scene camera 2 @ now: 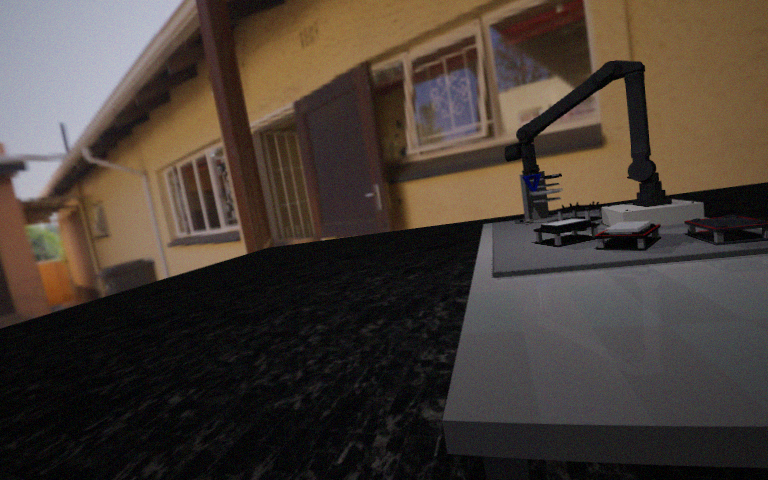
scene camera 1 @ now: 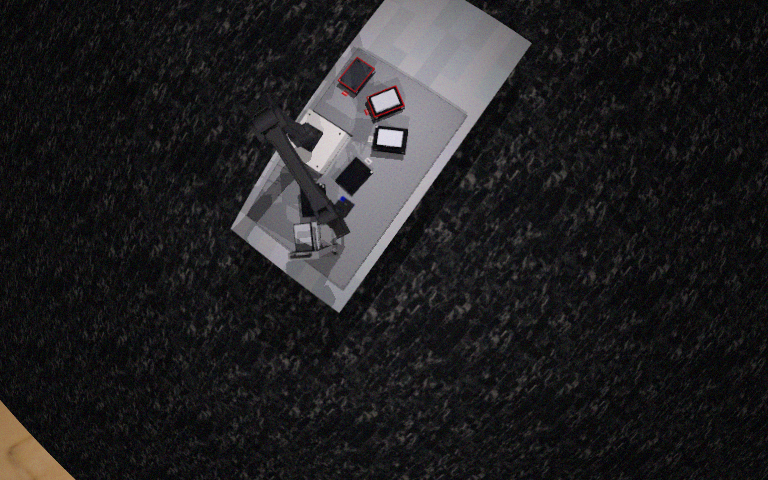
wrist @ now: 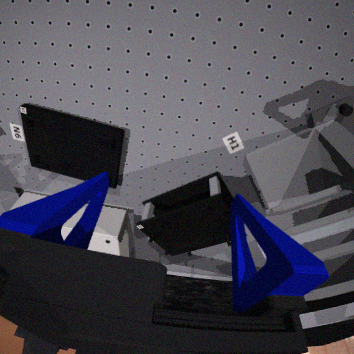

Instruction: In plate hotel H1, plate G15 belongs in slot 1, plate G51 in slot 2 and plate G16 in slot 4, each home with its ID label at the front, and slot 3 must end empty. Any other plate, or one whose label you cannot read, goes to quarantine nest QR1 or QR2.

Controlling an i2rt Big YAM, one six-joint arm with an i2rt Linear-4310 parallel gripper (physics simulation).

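Places are measured from the arm's base along level axes (x ahead, y left, z up), in centimetres.
Where they show: gripper, between the fingertips: (scene camera 2: 533, 191) (scene camera 1: 343, 213) (wrist: 171, 189); arm's base, origin of its link: (scene camera 2: 651, 204) (scene camera 1: 311, 138).
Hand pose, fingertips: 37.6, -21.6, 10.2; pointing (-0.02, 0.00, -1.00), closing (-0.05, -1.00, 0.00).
Each offset is from my fingertips to the centre of the thing, as dx, dy, dz. "pt": to the spot under its first point.
My gripper (scene camera 1: 344, 203) (scene camera 2: 532, 182) (wrist: 171, 189) is open and empty, its blue fingers pointing down beside hotel H1. Hotel H1 {-6.2, -21.7, -2.1} (scene camera 2: 531, 206) (wrist: 280, 172) is a grey tower with several stacked levels; its light top also shows in scene camera 1 (scene camera 1: 304, 230). Which slots hold plates, and any ID labels, I cannot tell. A white plate {-15.9, +57.9, -11.6} (scene camera 1: 385, 99) (scene camera 2: 625, 226) lies on a red-rimmed nest {pt -15.3, +48.8, -12.2} (scene camera 1: 376, 116). Another white plate {-2.8, +42.5, -10.6} (scene camera 1: 390, 137) (scene camera 2: 566, 223) lies on a black nest {pt +6.2, +42.4, -11.5} (scene camera 1: 405, 148). A second red-rimmed nest {-37.3, +62.8, -14.0} (scene camera 1: 356, 75) (scene camera 2: 726, 222) shows a dark top. The plates' labels and the red-rimmed nests' labels are unreadable.
A black nest with posts {-19.7, -4.6, -12.5} (wrist: 187, 227) stands below my fingers, left of H1 in the wrist view. A flat black piece {pt -9.0, +16.9, -15.1} (scene camera 1: 353, 176) (wrist: 75, 142) lies by the N6 label {pt -7.2, +27.8, -16.3} (wrist: 16, 132). The H1 label {pt -4.4, -8.5, -16.3} (wrist: 233, 143) lies on the perforated board. The white arm base (scene camera 1: 328, 148) (scene camera 2: 651, 213) is nearby.
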